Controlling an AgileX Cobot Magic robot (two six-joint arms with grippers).
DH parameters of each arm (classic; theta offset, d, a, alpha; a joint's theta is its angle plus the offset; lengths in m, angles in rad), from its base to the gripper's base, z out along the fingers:
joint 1: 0 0.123 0 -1.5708
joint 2: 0.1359 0 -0.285 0
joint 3: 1.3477 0 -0.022 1.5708
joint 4: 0 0.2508 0 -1.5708
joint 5: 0 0 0.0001 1.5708
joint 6: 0 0.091 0 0
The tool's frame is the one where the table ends.
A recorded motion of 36 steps. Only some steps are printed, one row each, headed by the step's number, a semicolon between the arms.
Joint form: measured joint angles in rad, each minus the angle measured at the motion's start. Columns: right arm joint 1, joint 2, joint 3, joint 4, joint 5, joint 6; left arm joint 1, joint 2, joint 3, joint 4, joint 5, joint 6.
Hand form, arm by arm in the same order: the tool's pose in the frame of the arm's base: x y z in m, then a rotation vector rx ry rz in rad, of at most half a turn. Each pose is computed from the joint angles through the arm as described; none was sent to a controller.
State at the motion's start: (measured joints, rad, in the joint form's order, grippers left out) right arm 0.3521 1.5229 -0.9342 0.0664 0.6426 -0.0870; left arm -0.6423 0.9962 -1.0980 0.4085 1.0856 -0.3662
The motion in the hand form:
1: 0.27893 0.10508 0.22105 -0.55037 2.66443 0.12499; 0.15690 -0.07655 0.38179 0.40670 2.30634 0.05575
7: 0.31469 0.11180 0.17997 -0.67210 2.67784 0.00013; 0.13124 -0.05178 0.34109 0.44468 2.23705 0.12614
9: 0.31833 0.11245 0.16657 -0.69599 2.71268 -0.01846; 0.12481 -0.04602 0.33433 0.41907 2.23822 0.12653
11: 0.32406 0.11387 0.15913 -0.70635 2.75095 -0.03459; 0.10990 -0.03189 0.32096 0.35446 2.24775 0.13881
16: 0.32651 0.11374 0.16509 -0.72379 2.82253 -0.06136; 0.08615 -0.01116 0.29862 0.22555 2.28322 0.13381
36: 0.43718 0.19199 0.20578 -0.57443 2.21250 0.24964; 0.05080 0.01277 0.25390 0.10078 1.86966 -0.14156
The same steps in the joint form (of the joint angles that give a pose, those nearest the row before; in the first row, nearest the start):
1: 0.0000 0.0192 -0.0140 -0.0213 -0.0051 0.0013; 0.0000 -0.0253 0.0310 0.0143 -0.0199 0.0000
7: 0.0000 0.2153 -0.0843 -0.1403 -0.0818 0.0024; 0.0000 -0.1976 0.2822 0.1114 -0.1219 -0.0245
9: 0.0000 0.2604 -0.0917 -0.1533 -0.0784 0.0024; -0.0001 -0.2351 0.3217 0.1229 -0.1209 -0.0504
11: 0.0000 0.3011 -0.1222 -0.1620 -0.0476 0.0077; 0.0000 -0.3209 0.3973 0.1483 -0.0932 -0.1033
16: 0.0000 0.3130 -0.1765 -0.1645 0.0706 0.0042; 0.0001 -0.4586 0.5030 0.1577 -0.0233 -0.1901
36: 0.0484 0.5584 -0.6245 0.1902 -0.3647 -0.2355; -0.0001 -0.9041 0.8006 0.2953 -0.3245 -0.3881

